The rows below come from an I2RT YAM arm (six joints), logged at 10 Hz.
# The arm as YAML. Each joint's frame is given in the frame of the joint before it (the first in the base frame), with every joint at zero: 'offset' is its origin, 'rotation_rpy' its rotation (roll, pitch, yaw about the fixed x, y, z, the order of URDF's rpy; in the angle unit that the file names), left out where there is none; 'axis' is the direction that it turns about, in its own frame. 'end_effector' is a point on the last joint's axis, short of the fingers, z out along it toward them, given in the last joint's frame.
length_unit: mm
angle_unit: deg
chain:
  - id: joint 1
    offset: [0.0, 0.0, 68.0]
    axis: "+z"
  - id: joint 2
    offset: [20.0, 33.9, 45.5]
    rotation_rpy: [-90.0, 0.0, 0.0]
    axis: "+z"
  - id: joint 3
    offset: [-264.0, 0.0, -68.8]
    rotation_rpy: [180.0, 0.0, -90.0]
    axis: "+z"
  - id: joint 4
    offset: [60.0, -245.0, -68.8]
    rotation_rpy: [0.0, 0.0, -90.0]
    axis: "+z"
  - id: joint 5
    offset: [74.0, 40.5, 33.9]
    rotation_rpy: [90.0, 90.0, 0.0]
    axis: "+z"
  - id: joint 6
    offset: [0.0, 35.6, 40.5]
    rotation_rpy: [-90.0, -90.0, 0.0]
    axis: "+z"
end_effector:
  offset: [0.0, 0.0, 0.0]
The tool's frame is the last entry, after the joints.
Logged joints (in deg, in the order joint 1, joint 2, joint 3, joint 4, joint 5, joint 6), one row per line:
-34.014, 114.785, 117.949, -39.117, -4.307, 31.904
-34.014, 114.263, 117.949, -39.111, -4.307, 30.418
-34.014, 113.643, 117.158, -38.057, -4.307, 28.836
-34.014, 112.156, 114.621, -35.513, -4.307, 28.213
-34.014, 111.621, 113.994, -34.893, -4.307, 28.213
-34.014, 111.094, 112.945, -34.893, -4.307, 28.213
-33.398, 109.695, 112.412, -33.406, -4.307, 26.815
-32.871, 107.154, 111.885, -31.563, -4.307, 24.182
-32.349, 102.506, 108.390, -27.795, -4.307, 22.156
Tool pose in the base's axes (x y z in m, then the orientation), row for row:
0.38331, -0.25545, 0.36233, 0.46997, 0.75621, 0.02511, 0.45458
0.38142, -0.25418, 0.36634, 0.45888, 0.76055, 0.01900, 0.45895
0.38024, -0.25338, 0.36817, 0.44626, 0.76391, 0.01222, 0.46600
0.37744, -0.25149, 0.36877, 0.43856, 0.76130, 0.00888, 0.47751
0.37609, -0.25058, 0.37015, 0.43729, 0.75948, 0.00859, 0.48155
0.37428, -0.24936, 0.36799, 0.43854, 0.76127, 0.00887, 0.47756
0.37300, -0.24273, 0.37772, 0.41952, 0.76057, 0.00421, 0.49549
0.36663, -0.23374, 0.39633, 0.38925, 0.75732, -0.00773, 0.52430
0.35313, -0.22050, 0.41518, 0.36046, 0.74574, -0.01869, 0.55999
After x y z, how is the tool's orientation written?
As a quaternion, x y z w.
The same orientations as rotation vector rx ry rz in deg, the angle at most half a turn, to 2 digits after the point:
66.44, 106.91, 3.55
64.75, 107.31, 2.68
62.77, 107.45, 1.72
61.37, 106.54, 1.24
61.08, 106.09, 1.20
61.37, 106.53, 1.24
58.25, 105.60, 0.58
53.37, 103.84, -1.06
48.68, 100.71, -2.52

